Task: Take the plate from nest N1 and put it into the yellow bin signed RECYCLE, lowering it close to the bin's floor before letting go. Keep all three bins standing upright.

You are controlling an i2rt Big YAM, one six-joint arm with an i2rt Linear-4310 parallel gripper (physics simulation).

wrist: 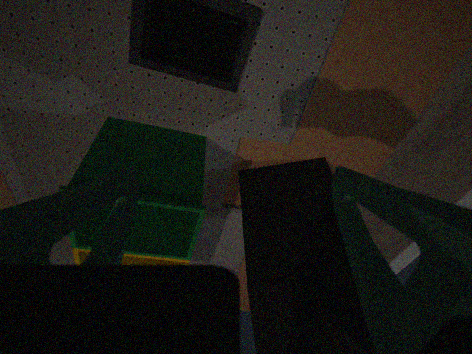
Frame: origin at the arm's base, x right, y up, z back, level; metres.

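Seen in the pictures: gripper, fingertip midpoint: (235, 178); arm's base, origin of the base link: (324, 341).
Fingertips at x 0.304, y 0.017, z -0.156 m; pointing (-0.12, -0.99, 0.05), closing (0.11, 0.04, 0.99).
Pixels of each thing's top centre, then the offset from my fingertips to it. "spot": a spot on its surface instead. Level surfaces: height alone.
- yellow bin, surface spot: (155, 259) spot: dz -0.108, dx -0.435, dy -0.210 m
- dark rectangular tray-like nest, surface spot: (247, 37) spot: dz +0.033, dx -0.021, dy -0.313 m
- green bin, middle of its top: (134, 230) dz -0.110, dx -0.245, dy -0.145 m
- perforated grey board, its level: dy -0.325 m
- orange-brown table, its level: dy -0.337 m
My gripper (235, 178) is open, with its two dark green fingers wide apart at the left and right and no plate between them. Part of a yellow bin (155, 259) shows as a thin yellow edge at the lower left, beside the green bin and mostly hidden by the gripper's black body; its sign does not show. A dark rectangular tray-like nest (247, 37) lies at the top of the view. Its inside is almost black, so I cannot tell whether a plate is in it, and no nest label is readable.
A green bin (155, 160) stands at the left, partly behind the left finger. A tall black block (295, 250) rises between the fingers, close to the right one. A perforated grey board (75, 95) lies on the orange-brown table (420, 45). A shadow falls at the upper right.
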